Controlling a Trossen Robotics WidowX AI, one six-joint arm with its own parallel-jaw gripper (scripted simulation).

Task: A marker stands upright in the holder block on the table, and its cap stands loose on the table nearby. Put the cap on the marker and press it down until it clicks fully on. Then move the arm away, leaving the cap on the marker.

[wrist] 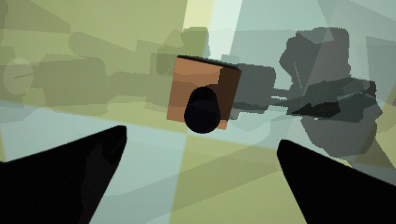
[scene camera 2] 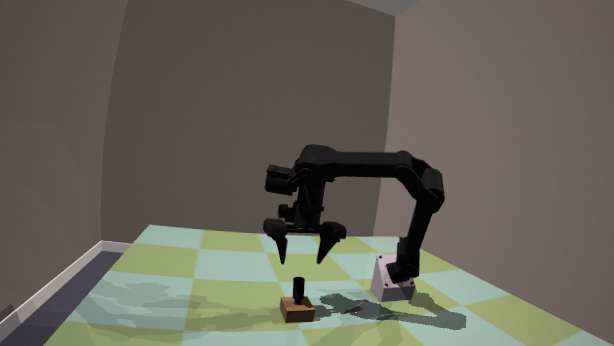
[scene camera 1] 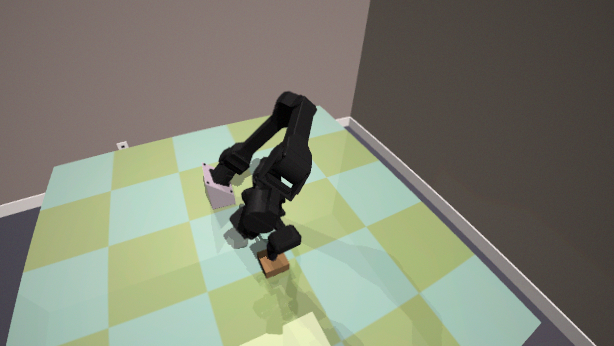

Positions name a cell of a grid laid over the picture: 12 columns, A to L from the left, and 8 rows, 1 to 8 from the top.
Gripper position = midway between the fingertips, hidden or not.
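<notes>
The gripper (scene camera 2: F7) (wrist: G6) (scene camera 1: F6) is open, and it's holding nothing. You'd also see a marker cap (wrist: G5).
</notes>
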